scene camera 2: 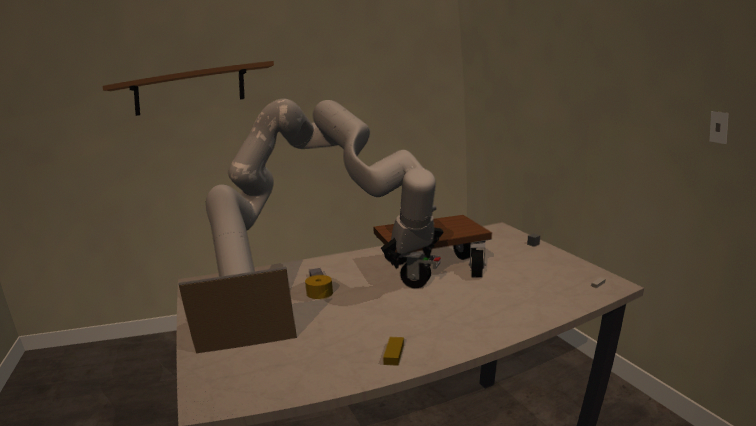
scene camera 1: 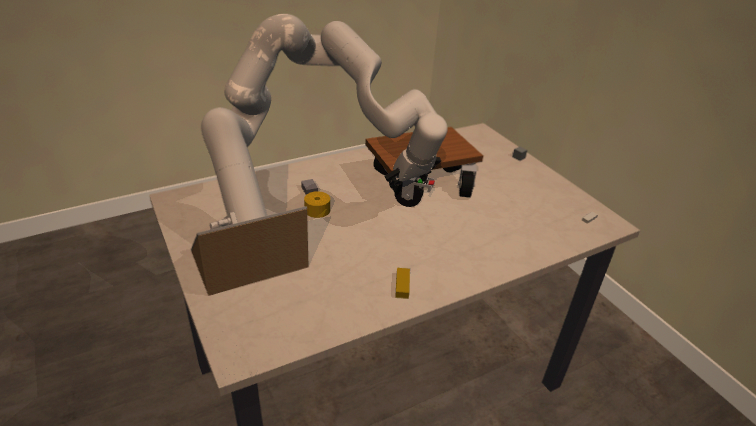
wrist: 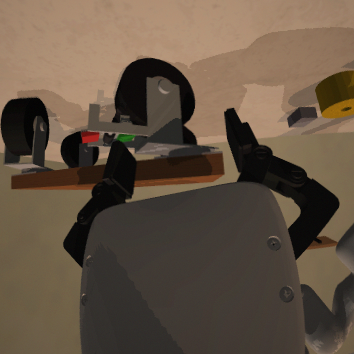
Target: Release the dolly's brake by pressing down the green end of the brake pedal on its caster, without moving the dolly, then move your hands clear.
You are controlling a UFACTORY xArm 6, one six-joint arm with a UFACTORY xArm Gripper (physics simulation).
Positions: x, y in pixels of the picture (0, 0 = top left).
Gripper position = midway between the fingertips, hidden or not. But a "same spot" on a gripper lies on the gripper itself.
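The gripper shows in scene camera 2 (410, 259), and scene camera 2 has a brown wooden deck as well. Scene camera 1 gives you the gripper and the brown wooden deck too. The brown wooden deck also shows in the wrist view (153, 99), and so does the gripper. On the brown wooden deck, (scene camera 1: 455, 152) and (scene camera 2: 463, 231) are the same spot. On the gripper, (wrist: 255, 162) and (scene camera 1: 398, 182) are the same spot.
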